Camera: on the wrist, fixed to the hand. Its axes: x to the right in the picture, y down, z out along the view.
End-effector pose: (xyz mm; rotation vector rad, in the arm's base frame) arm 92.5 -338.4 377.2 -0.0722 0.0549 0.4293
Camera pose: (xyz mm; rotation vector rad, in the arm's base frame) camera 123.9 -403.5 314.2 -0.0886 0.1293 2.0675
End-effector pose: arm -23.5 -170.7 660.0 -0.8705 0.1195 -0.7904
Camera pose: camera -85.2 -243.8 666.9 -0.5475 0.7694 0.7382
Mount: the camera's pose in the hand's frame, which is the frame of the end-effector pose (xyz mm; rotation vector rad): 5.9 -68.5 -66.9 -0.0664 0.0350 1.6378
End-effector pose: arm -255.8 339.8 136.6 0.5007 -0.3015 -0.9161
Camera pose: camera -268.5 319.2 43.8 0.0809 -0.5061 0.6742
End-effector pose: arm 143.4 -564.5 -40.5 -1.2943 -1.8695 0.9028
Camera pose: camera 164.9 -566.3 53.0 2.7210 0.4084 -1.4121
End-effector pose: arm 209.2 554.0 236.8 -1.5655 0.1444 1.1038
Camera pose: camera 292.4 524.6 274.4 -1.3442 1.6211 2.2592
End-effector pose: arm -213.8 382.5 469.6 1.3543 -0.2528 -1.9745
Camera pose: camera -187.0 443.4 400.5 0.6132 -0.8983 -0.5430
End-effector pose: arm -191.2 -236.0 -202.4 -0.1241 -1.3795 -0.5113
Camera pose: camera -158.6 -323.4 -224.7 -1.1571 -0.8282 0.8108
